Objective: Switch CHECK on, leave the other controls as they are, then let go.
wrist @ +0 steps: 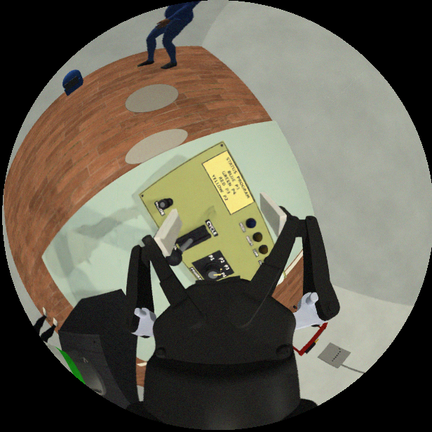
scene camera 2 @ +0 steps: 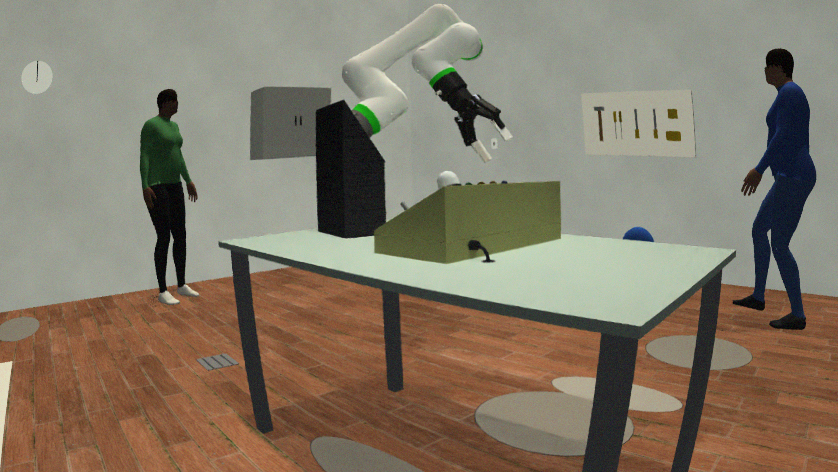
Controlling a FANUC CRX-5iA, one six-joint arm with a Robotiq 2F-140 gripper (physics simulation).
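Places are measured from the arm's base along level axes (x ahead, y left, z up), in metres.
Where they show: gripper, fingertip midpoint: [scene camera 2: 498, 150]; arm's base at its link origin: [scene camera 2: 348, 132].
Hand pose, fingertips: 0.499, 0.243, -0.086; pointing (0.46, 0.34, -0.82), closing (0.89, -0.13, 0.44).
Things, the pixels of their centre, and the offset from my fingertips, as dx, dy, dz. "pt": a spot on its surface instead. Level surfaces: height alone.
- olive console at the middle of its body: [scene camera 2: 476, 215] +0.033, -0.117, -0.179
- small grey lever at the middle of its body: [scene camera 2: 406, 208] -0.007, -0.309, -0.153
- table at its surface level: dz -0.264
- white dome at a spot on its surface: [scene camera 2: 448, 179] pt +0.170, -0.300, -0.076
The olive console [scene camera 2: 498, 219] [wrist: 190, 190] stands on the table. No label reading CHECK shows in either view. A small grey lever [scene camera 2: 404, 205] sticks up from the console's sloped face in the scene view; its label cannot be read there. In the wrist view, a dark knob [wrist: 164, 203], the CYCLE lever [wrist: 186, 244] and a rotary selector [wrist: 213, 274] marked P1 to P4 show on the panel. My gripper [scene camera 2: 497, 147] [wrist: 218, 208] is open and empty, above the console and apart from it. Its body hides the panel's lower part in the wrist view.
The table [scene camera 2: 586, 293] [wrist: 260, 145] carries the console and the black robot pedestal [scene camera 2: 345, 175] [wrist: 100, 320]. A white dome [scene camera 2: 448, 179] stands on the console. Dark lamps, including a blue one [wrist: 251, 223], line the panel. A person in blue [scene camera 2: 788, 140] [wrist: 172, 32] stands beyond the table.
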